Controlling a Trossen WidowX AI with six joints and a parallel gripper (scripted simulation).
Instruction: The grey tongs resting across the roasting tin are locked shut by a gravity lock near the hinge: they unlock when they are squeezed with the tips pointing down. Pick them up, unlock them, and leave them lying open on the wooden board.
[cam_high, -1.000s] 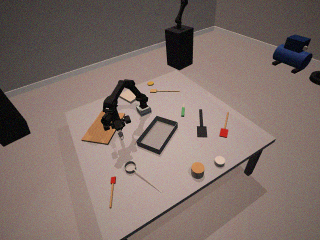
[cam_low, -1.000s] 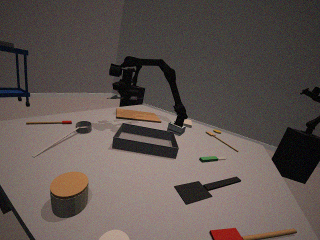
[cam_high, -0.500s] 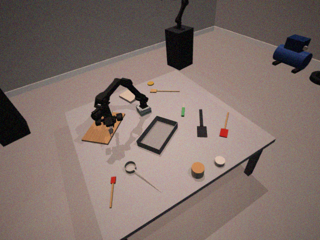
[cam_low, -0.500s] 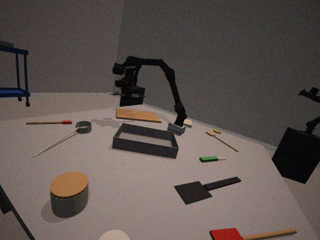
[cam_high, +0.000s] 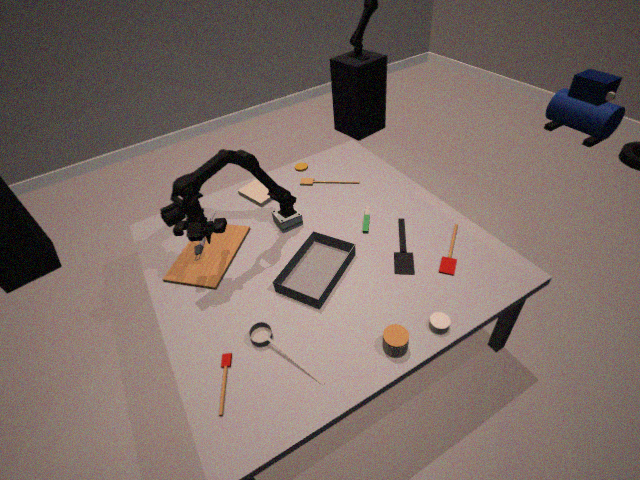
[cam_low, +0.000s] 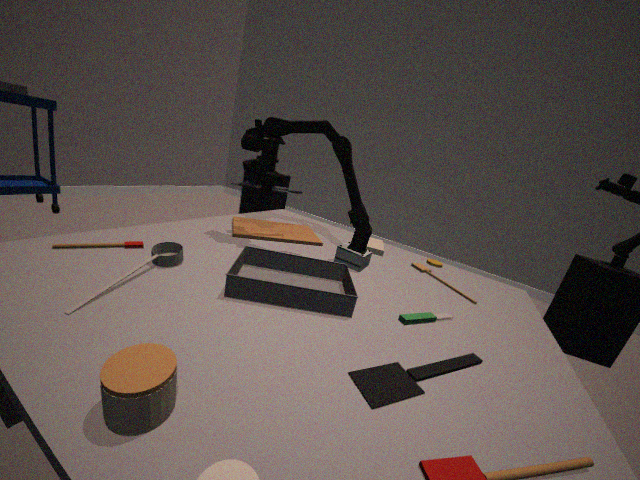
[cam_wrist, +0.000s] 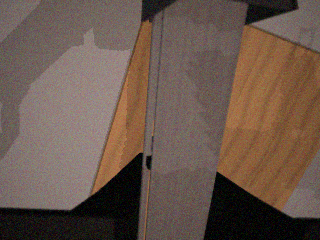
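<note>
My gripper tip is 12 cm past the wooden board, 2 cm to the right of it and 15 cm above it. From my gripper tip the other things lie so: cream block: 33 cm behind, 40 cm to the left, 15 cm below; green-handled tool: 19 cm ahead, 66 cm to the left, 15 cm below; roasting tin: 28 cm ahead, 29 cm to the left, 13 cm below.
</note>
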